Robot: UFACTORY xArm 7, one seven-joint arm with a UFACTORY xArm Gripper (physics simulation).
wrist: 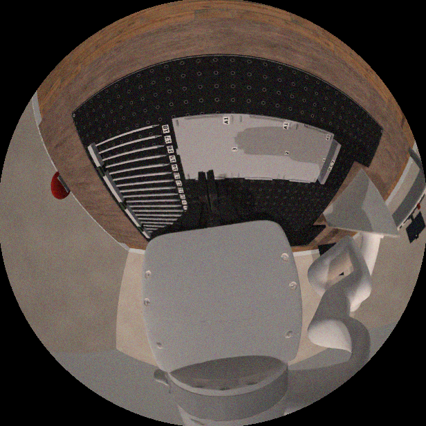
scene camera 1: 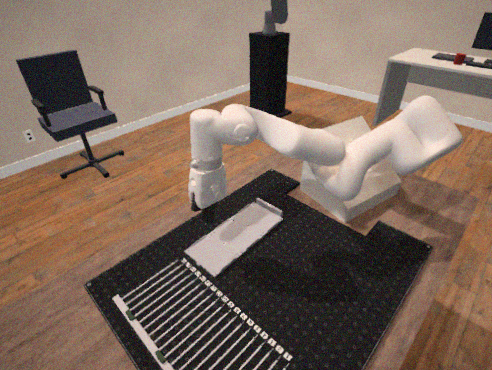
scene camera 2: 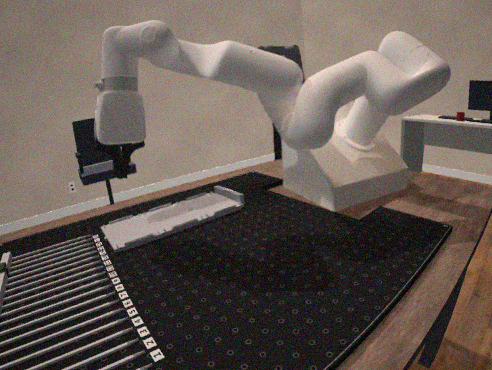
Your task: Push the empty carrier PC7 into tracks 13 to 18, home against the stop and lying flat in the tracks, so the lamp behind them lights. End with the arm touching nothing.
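Frame: origin at the arm's base, x ahead, y left, z up, level; millimetres.
Seen in the pictures: gripper, fingertip midpoint: point(scene camera 1: 208, 221) point(scene camera 2: 121, 177); arm's base, link origin: point(scene camera 2: 355, 135).
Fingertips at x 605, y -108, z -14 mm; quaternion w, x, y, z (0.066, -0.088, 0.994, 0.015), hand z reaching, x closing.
Offsets run from my fingertips to a thing's top centre. "spot": to the spot under its first point. Level surfaces: height alone.
The carrier PC7 {dy +5, dx -97, dz -90 mm} point(scene camera 1: 215, 250) point(scene camera 2: 170, 220) point(wrist: 207, 150) is a pale grey tray lying on the black board. Its raised end wall point(wrist: 330, 162) is away from the tracks. Its other end lies beside the number labels 13 to 18, outside the tracks. The tracks point(scene camera 1: 165, 305) point(scene camera 2: 50, 251) point(wrist: 132, 155) are parallel light rails. A white stop bar {spot: dy +105, dx +269, dz -105 mm} point(scene camera 1: 142, 331) point(wrist: 113, 186) with small dark green pieces runs behind them; I see no lit lamp. My gripper point(scene camera 1: 195, 206) point(scene camera 2: 121, 175) point(wrist: 207, 180) is shut and empty, pointing down, above and beside the carrier's long edge, apart from it.
The black perforated board {dz -120 mm} point(scene camera 1: 320, 300) point(scene camera 2: 260, 310) point(wrist: 225, 77) lies under the carrier and tracks. The arm's pale base block point(scene camera 1: 350, 197) point(scene camera 2: 345, 185) stands at the board's back edge. A chair point(scene camera 1: 77, 117), a black pedestal point(scene camera 1: 269, 75) and a desk point(scene camera 1: 425, 57) stand farther off.
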